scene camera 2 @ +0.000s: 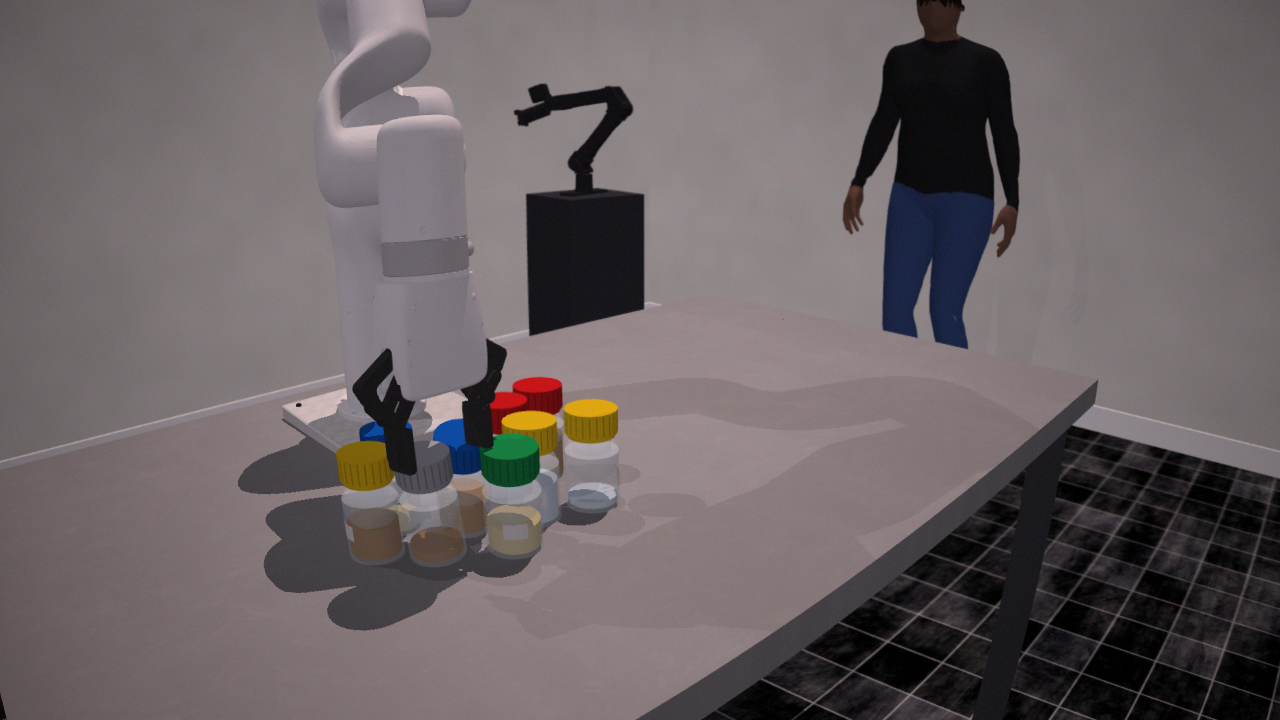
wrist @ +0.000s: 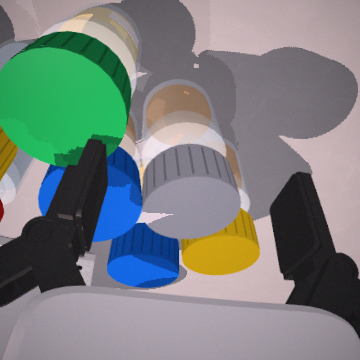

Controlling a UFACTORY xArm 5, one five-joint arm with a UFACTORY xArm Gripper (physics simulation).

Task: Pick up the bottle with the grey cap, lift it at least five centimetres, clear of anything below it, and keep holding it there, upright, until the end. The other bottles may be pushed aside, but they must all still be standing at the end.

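Places are measured from the arm's base along level axes (x back, y left, z down), in metres.
Pixels of known places: gripper, fingertip midpoint: (scene camera 2: 442, 458) (wrist: 196, 176).
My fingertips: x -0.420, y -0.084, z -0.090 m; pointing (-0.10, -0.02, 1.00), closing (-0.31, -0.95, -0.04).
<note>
Ahead of a thing's pixels: the offset from my fingertips to its top centre. Level surfaces: height alone.
The grey-capped bottle @(dx +0.027, dy -0.008, dz -0.001 m) (scene camera 2: 435, 470) (wrist: 192, 205) stands upright at the near side of a tight group, with brown contents low inside. My gripper (scene camera 2: 442, 453) (wrist: 196, 176) is wide open and empty, pointing down. In the wrist view the grey cap appears between the fingers; in the scene view one fingertip overlaps its cap. Exact fingertip depth is unclear. A green-capped bottle @(dx +0.000, dy +0.067, dz -0.001 m) (scene camera 2: 510, 461) (wrist: 62, 105) stands on one side of it, a dark-yellow-capped bottle @(dx +0.062, dy -0.055, dz +0.003 m) (scene camera 2: 365, 465) (wrist: 220, 255) on the other. Two blue-capped bottles @(dx +0.056, dy +0.042, dz -0.007 m) (scene camera 2: 456, 438) (wrist: 122, 200) stand behind, partly hidden.
Two red-capped bottles @(dx +0.145, dy +0.178, dz +0.003 m) (scene camera 2: 537, 394) and two more yellow-capped bottles @(dx +0.047, dy +0.185, dz +0.003 m) (scene camera 2: 590, 420) stand upright farther back and right on the table @(dz +0.108 m) (scene camera 2: 716, 555). In the wrist view one finger covers part of a blue cap and overlaps the green cap's edge. A person (scene camera 2: 944, 116) stands beyond the table.
</note>
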